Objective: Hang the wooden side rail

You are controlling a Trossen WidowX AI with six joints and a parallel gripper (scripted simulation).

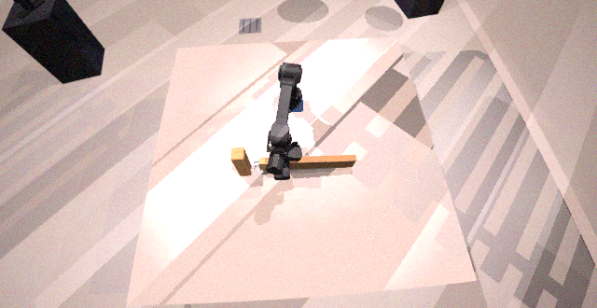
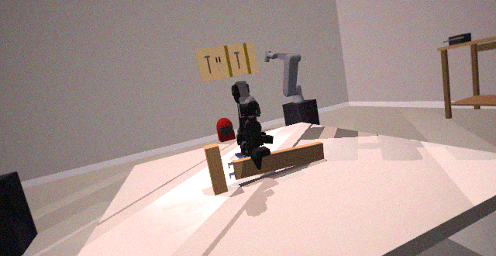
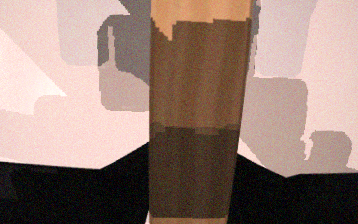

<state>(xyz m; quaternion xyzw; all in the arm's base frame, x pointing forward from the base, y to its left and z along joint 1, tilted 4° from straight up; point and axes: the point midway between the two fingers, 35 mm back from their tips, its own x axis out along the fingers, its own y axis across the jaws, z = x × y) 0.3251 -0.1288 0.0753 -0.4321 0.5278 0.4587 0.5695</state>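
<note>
My gripper tip is now 16 cm to the left of the headboard post, 4 cm below it and 3 cm past it.
</note>
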